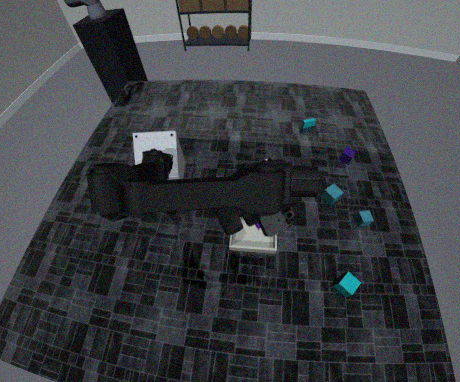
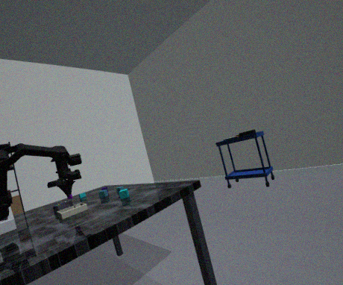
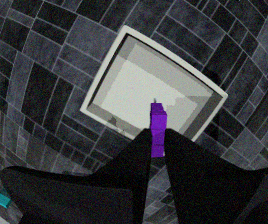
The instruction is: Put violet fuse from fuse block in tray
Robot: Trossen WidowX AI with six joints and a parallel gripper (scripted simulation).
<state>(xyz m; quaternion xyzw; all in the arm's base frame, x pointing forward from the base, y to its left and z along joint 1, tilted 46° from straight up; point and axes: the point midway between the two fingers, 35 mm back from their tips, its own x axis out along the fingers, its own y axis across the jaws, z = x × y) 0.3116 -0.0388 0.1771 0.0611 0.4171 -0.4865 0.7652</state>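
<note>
Now: the tray 90 mm below my gripper tip. From my gripper tip the other things lie so: purple cube (300 mm ahead, 350 mm to the left, 80 mm below); violet fuse (10 mm below).
</note>
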